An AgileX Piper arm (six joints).
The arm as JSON. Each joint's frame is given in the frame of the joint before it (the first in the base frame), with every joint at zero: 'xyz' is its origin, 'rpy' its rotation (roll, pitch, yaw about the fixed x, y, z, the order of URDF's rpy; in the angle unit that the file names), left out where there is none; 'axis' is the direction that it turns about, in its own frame. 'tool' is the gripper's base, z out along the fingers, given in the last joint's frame.
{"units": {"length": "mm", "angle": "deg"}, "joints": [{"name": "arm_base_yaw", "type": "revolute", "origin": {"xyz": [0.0, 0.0, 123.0]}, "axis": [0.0, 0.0, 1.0]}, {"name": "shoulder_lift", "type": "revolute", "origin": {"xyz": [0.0, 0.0, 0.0]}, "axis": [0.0, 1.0, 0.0]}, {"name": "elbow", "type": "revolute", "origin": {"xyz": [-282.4, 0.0, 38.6]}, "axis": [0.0, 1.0, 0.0]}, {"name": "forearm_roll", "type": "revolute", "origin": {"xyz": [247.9, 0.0, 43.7]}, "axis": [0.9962, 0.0, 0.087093]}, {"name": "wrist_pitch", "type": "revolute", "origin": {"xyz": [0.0, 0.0, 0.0]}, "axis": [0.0, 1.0, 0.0]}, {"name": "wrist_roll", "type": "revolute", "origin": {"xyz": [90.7, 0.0, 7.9]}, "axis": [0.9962, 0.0, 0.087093]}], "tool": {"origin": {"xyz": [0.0, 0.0, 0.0], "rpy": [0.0, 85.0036, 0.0]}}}
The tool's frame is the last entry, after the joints.
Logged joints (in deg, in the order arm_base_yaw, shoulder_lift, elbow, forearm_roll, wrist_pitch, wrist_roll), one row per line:
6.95, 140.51, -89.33, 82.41, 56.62, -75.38
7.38, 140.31, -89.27, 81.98, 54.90, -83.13
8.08, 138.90, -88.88, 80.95, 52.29, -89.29
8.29, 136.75, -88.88, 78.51, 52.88, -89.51
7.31, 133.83, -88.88, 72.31, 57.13, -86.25
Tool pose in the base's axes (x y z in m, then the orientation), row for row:
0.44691, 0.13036, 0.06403, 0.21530, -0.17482, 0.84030, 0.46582
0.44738, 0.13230, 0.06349, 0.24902, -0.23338, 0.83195, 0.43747
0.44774, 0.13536, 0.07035, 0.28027, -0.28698, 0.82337, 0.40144
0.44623, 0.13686, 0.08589, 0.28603, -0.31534, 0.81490, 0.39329
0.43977, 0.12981, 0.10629, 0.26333, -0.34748, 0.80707, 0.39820
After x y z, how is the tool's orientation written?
As a quaternion, w x y z.
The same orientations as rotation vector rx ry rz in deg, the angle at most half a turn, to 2 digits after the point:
-27.77, 133.49, 74.00
-36.43, 129.85, 68.28
-44.08, 126.47, 61.66
-48.30, 124.81, 60.24
-53.84, 125.04, 61.69

